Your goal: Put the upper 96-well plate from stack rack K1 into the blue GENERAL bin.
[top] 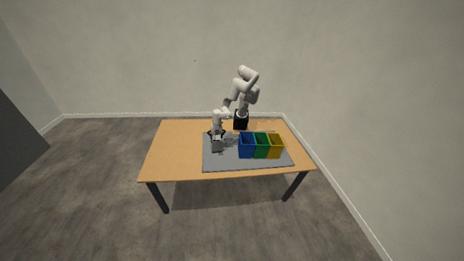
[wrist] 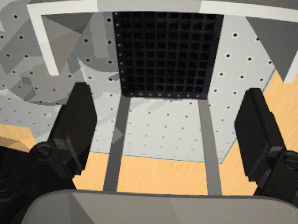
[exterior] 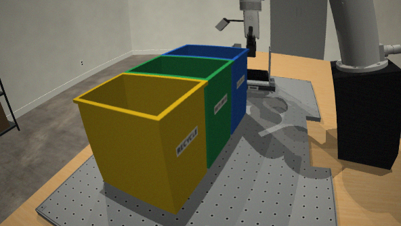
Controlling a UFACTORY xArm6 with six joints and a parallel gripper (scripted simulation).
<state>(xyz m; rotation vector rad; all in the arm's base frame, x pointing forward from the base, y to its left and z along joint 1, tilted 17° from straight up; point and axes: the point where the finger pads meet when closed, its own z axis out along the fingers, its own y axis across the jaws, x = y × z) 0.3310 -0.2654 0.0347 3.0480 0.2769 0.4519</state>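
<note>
My gripper is now 9 cm above the black 96-well plate. Round my hand: blue bin (5 cm ahead, 27 cm to the left, 4 cm below); pale plate (10 cm below); green bin (5 cm ahead, 40 cm to the left, 4 cm below).
</note>
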